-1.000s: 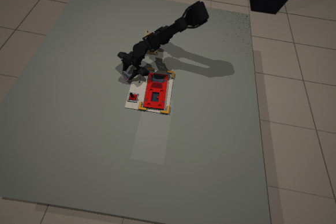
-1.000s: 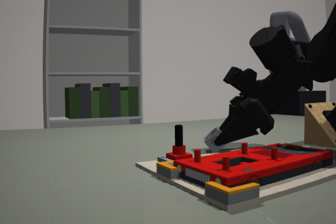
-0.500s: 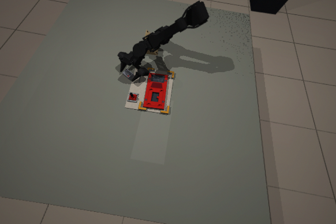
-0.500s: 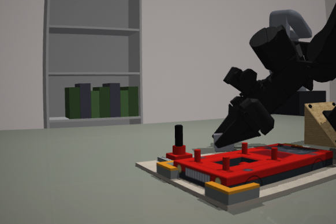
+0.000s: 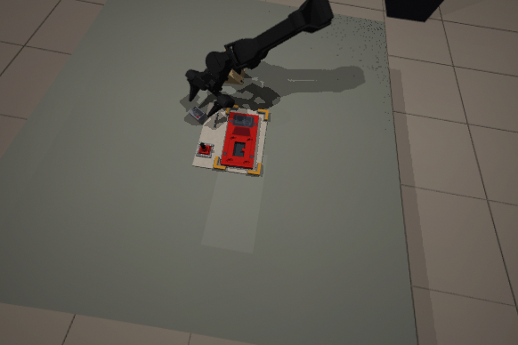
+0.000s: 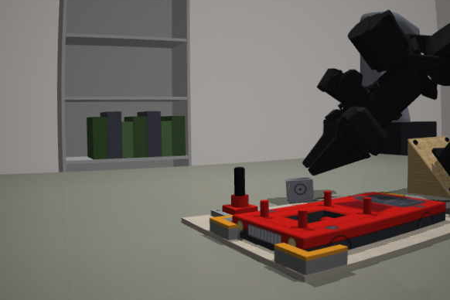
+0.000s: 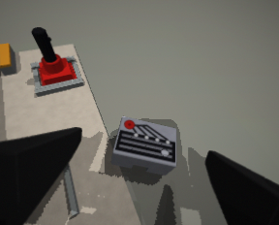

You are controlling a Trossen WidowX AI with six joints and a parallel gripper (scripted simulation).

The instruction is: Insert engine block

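Right now my gripper tip is 30 mm above the grey engine block.
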